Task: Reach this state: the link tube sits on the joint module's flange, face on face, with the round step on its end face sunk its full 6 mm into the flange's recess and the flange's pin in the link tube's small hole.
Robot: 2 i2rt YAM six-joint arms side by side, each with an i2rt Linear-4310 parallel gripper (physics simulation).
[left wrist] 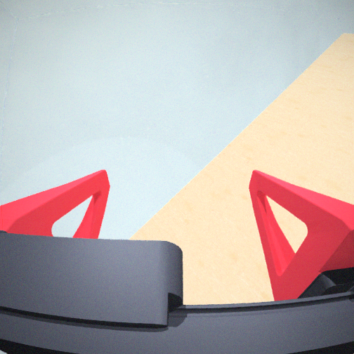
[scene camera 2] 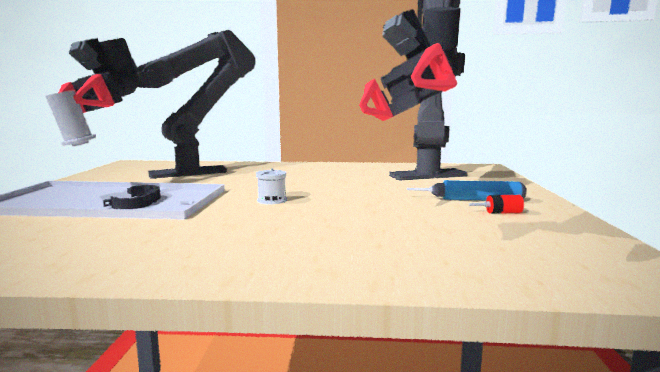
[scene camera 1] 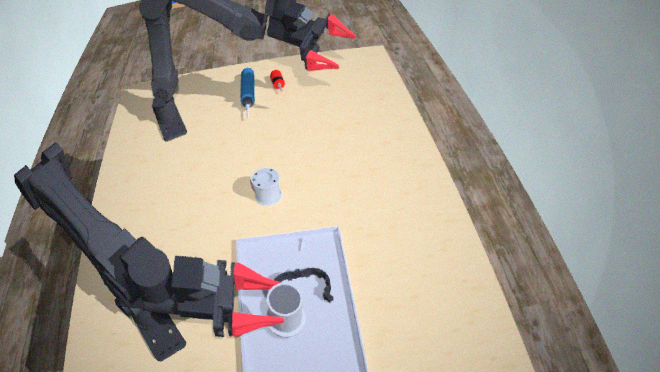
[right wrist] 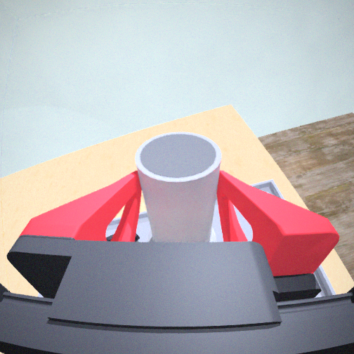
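Seen in the pictures: left gripper, between the fingertips: (scene camera 2: 386, 95) (scene camera 1: 347, 51); right gripper, between the fingertips: (scene camera 2: 64, 102) (scene camera 1: 284, 303); left arm's base, origin of its link: (scene camera 2: 427, 175) (scene camera 1: 169, 119); right arm's base, origin of its link: (scene camera 2: 188, 173) (scene camera 1: 151, 317).
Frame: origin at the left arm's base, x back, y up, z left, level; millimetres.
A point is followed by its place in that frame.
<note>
The grey link tube (scene camera 1: 288, 316) {z -855, x -20, y 210 mm} (scene camera 2: 68, 119) {z -817, x -52, y 169 mm} (right wrist: 181, 210) is held in my right gripper (scene camera 1: 281, 302) {z -827, x -25, y 200 mm} (right wrist: 178, 178), which is shut on its upper part. The tube is high above the tray, its open end up and its wider flanged end down, tilted a little in scene camera 2. Its lower end face is hidden. The joint module (scene camera 1: 267, 188) {z -466, x -134, y 57 mm} (scene camera 2: 271, 187) {z -439, x -170, y 35 mm} stands upright on the table, apart from the tube, its flange with a round recess and small holes facing up. The pin is too small to tell. My left gripper (scene camera 1: 347, 51) {z -302, x -432, y 223 mm} (scene camera 2: 406, 92) (left wrist: 179, 177) is open and empty, far from both.
The tray (scene camera 1: 337, 250) {z -652, x -203, y 4 mm} (scene camera 2: 205, 201) {z -570, x -138, y 7 mm}, under the tube in scene camera 1, holds a black curved cable piece (scene camera 1: 327, 285) {z -719, x -144, y 6 mm} (scene camera 2: 135, 199) {z -697, x -149, y 23 mm} and a small pin-like part (scene camera 1: 300, 244) {z -606, x -144, y 11 mm}. A blue screwdriver (scene camera 1: 247, 87) {z -46, x -244, y 41 mm} (scene camera 2: 475, 190) {z -33, x -267, y 25 mm} and a red one (scene camera 1: 277, 79) {z -46, x -338, y 32 mm} (scene camera 2: 506, 204) {z -30, x -361, y 21 mm} lie near the left arm.
</note>
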